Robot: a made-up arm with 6 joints. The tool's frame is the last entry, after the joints.
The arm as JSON. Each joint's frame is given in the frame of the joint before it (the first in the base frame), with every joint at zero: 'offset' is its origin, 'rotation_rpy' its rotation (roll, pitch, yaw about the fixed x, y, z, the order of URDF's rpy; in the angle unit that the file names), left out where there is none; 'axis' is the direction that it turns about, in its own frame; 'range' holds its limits. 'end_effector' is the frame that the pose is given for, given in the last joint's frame.
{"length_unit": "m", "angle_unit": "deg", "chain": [
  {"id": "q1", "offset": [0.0, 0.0, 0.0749], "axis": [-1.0, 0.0, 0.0], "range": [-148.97, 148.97]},
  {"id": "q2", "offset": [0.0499, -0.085, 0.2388], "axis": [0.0, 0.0, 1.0], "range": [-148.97, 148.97]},
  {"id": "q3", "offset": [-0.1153, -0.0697, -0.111], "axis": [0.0, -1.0, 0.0], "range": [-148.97, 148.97]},
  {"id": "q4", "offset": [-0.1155, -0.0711, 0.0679], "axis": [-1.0, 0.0, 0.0], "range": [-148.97, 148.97]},
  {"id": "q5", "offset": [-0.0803, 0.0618, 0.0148], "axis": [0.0, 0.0, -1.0], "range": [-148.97, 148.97]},
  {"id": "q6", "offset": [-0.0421, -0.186, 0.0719], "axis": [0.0, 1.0, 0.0], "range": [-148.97, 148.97]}
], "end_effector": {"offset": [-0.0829, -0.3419, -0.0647]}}
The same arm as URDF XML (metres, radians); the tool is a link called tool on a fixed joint. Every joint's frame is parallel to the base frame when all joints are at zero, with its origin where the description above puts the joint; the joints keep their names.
<robot name="arm">
  <link name="base_link"/>
  <link name="link1"/>
  <link name="link2"/>
  <link name="link3"/>
  <link name="link4"/>
  <link name="link5"/>
  <link name="link6"/>
  <link name="tool"/>
  <joint name="q1" type="revolute">
    <parent link="base_link"/>
    <child link="link1"/>
    <origin xyz="0 0 0.0749" rpy="0 0 0"/>
    <axis xyz="-1 0 0"/>
    <limit lower="-2.6" upper="2.6"/>
  </joint>
  <joint name="q2" type="revolute">
    <parent link="link1"/>
    <child link="link2"/>
    <origin xyz="0.0499 -0.085 0.2388" rpy="0 0 0"/>
    <axis xyz="0 0 1"/>
    <limit lower="-2.6" upper="2.6"/>
  </joint>
  <joint name="q3" type="revolute">
    <parent link="link2"/>
    <child link="link3"/>
    <origin xyz="-0.1153 -0.0697 -0.111" rpy="0 0 0"/>
    <axis xyz="0 -1 0"/>
    <limit lower="-2.6" upper="2.6"/>
  </joint>
  <joint name="q4" type="revolute">
    <parent link="link3"/>
    <child link="link4"/>
    <origin xyz="-0.1155 -0.0711 0.0679" rpy="0 0 0"/>
    <axis xyz="-1 0 0"/>
    <limit lower="-2.6" upper="2.6"/>
  </joint>
  <joint name="q5" type="revolute">
    <parent link="link4"/>
    <child link="link5"/>
    <origin xyz="-0.0803 0.0618 0.0148" rpy="0 0 0"/>
    <axis xyz="0 0 -1"/>
    <limit lower="-2.6" upper="2.6"/>
  </joint>
  <joint name="q6" type="revolute">
    <parent link="link5"/>
    <child link="link6"/>
    <origin xyz="-0.0421 -0.186 0.0719" rpy="0 0 0"/>
    <axis xyz="0 1 0"/>
    <limit lower="-2.6" upper="2.6"/>
  </joint>
  <joint name="tool_joint" type="fixed">
    <parent link="link6"/>
    <child link="tool"/>
    <origin xyz="-0.0829 -0.3419 -0.0647" rpy="0 0 0"/>
  </joint>
</robot>

